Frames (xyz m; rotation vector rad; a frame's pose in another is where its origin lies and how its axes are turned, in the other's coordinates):
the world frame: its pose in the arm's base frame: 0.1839 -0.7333 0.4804 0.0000 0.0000 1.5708
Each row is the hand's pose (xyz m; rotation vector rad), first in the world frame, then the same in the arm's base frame.
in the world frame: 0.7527 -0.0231 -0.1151 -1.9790 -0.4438 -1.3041
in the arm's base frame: 0.2070 0.0194 0.3653 -0.9710 -1.5324 -0.2417
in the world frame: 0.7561 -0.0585 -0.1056 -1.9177 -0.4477 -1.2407
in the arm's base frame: 0.2424 0.0228 0.3748 -0.9407 -1.5137 -0.1518
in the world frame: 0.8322 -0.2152 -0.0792 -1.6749 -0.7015 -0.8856
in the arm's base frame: 0.3991 0.0989 0.4012 -0.6585 -1.6077 0.2590
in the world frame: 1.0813 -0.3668 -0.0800 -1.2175 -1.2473 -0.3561
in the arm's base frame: 0.5507 0.3480 0.4004 0.0217 -1.7973 0.7921
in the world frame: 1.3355 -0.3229 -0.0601 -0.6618 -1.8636 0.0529
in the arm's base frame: 0.5068 0.6022 0.4203 0.9197 -1.9326 1.0359
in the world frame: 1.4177 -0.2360 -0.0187 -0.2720 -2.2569 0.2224
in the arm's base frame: 0.4199 0.6844 0.4617 1.5365 -1.9575 0.9804
